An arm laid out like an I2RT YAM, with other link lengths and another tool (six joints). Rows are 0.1 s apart.
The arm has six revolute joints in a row. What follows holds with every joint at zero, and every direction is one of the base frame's. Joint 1 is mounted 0.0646 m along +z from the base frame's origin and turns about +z. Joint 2 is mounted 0.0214 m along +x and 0.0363 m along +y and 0.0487 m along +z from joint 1 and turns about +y. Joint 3 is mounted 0.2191 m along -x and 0.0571 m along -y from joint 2 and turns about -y. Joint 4 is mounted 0.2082 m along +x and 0.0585 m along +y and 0.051 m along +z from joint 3 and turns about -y. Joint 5 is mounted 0.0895 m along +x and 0.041 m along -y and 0.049 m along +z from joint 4 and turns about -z. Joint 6 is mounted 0.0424 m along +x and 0.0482 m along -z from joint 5 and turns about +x. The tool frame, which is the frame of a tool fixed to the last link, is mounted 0.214 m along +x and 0.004 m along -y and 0.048 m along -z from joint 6; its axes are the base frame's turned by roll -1.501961, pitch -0.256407 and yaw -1.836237 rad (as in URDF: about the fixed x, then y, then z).
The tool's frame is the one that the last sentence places.
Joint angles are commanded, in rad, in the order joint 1, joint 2, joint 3, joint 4, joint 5, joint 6. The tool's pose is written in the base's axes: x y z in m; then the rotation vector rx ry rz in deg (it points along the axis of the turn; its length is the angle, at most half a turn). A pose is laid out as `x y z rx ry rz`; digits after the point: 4 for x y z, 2 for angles.
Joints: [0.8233 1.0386 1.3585 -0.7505 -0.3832 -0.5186]
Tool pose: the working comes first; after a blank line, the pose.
Where each joint sits with the arm in this pose, in the base's axes (m; each line is computed from the numbers above, not from the rounded line before):
joint 1: 0.0000 0.0000 0.0646
joint 2: -0.0121 0.0404 0.1133
joint 3: -0.0458 -0.0800 0.3021
joint 4: 0.0348 0.0930 0.4160
joint 5: 0.1340 0.1397 0.4232
joint 6: 0.1330 0.1620 0.3629
the tool: 0.2105 0.3261 0.2398

0.2105 0.3261 0.2398 -108.64 -7.43 -49.11
